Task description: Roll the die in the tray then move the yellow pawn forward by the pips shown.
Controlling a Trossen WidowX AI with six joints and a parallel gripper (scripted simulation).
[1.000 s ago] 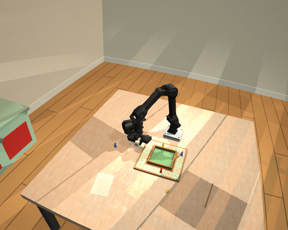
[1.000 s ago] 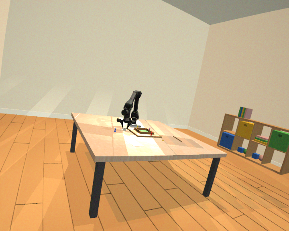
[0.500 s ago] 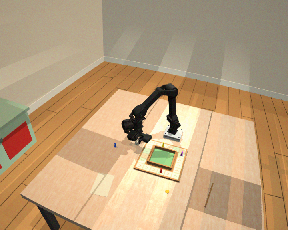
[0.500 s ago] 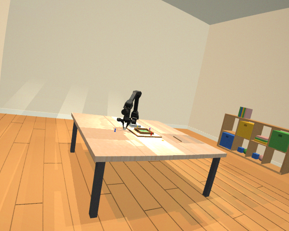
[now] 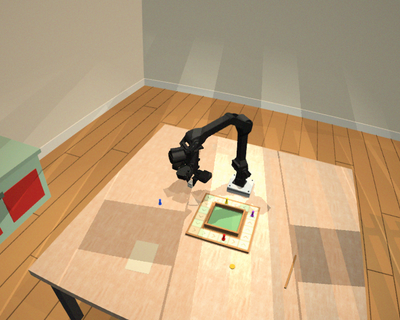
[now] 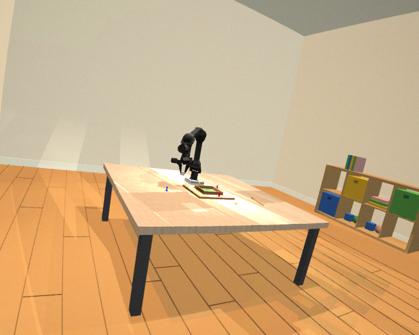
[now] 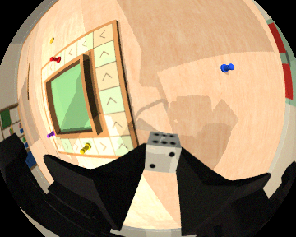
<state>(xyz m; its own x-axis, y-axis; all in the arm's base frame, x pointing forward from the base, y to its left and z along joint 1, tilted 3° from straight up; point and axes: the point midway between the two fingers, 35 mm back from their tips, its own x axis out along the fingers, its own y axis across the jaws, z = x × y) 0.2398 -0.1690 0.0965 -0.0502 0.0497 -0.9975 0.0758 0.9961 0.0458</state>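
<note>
Now: the yellow pawn 70 mm behind my gripper tip, 160 mm to the left of it and 80 mm below it. Round my gripper tip: blue pawn (100 mm ahead, 110 mm to the right, 90 mm below); then white die (right at my gripper tip); then green tray (30 mm ahead, 210 mm to the left, 100 mm below).
</note>
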